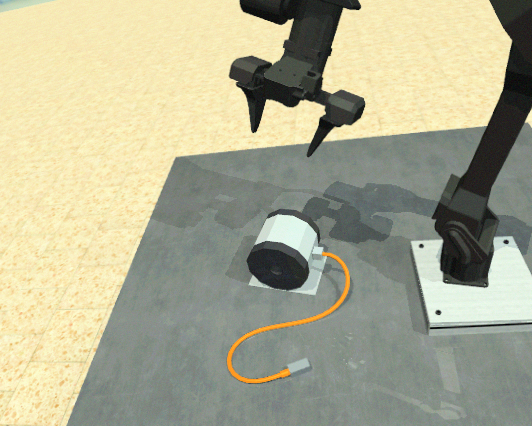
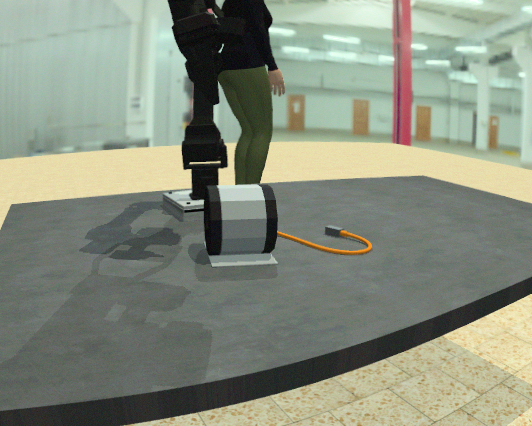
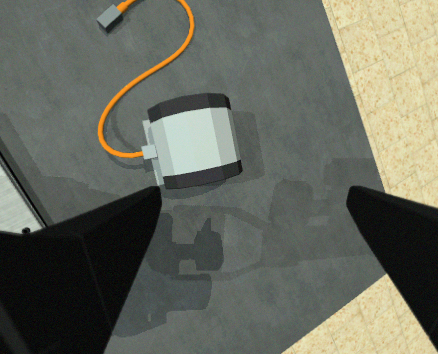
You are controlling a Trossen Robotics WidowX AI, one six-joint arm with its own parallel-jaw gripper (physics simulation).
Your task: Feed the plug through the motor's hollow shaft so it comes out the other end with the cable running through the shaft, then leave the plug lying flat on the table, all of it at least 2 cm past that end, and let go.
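Where they show: gripper, fingertip midpoint: [image 1: 280,144] [image 2: 214,95] [image 3: 253,195]; arm's base, origin of the base link: [image 1: 464,269].
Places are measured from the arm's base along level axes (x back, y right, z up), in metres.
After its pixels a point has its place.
The motor [image 1: 287,235] @(x -0.271, y -0.024, z 0.070 m) [image 2: 243,220] @(x -0.337, y -0.007, z 0.033 m) [image 3: 195,142] @(x -0.277, y -0.009, z 0.071 m), a white drum with black end rings, lies on its side on a pale base plate [image 1: 316,287] @(x -0.229, y -0.044, z -0.029 m) [image 2: 240,260] @(x -0.327, y -0.006, z -0.028 m). The hollow of its shaft cannot be made out clearly. The orange cable [image 1: 348,285] @(x -0.174, y -0.052, z -0.004 m) [image 2: 310,244] @(x -0.279, y -0.130, z -0.026 m) [image 3: 192,25] @(x -0.331, y -0.178, z -0.025 m) leaves a small block on the motor's side and curves in an S over the table. The grey plug [image 1: 299,366] @(x -0.221, y -0.197, z -0.016 m) [image 2: 334,230] @(x -0.231, y -0.192, z -0.020 m) [image 3: 109,18] @(x -0.222, y -0.192, z -0.017 m) at its end lies on the table, well off the motor's dark-faced end. My gripper [image 1: 282,145] @(x -0.274, y 0.027, z 0.208 m) [image 3: 253,195] @(x -0.274, y 0.027, z 0.208 m) is open and empty, high above the table beyond the motor's opposite end.
The arm's white mounting plate [image 1: 470,312] @(x 0.005, y -0.082, z 0.003 m) [image 2: 175,201] @(x -0.024, y 0.066, z -0.003 m) [image 3: 15,200] @(x -0.067, y 0.005, z 0.001 m) is beside the motor, on the side where the cable leaves it. The grey table [image 1: 165,320] @(x -0.468, y -0.151, z -0.030 m) [image 2: 375,310] @(x -0.530, y -0.120, z -0.031 m) [image 3: 300,75] @(x -0.498, y -0.084, z -0.030 m) ends at a straight edge beyond the motor. A person [image 2: 250,95] stands behind the arm.
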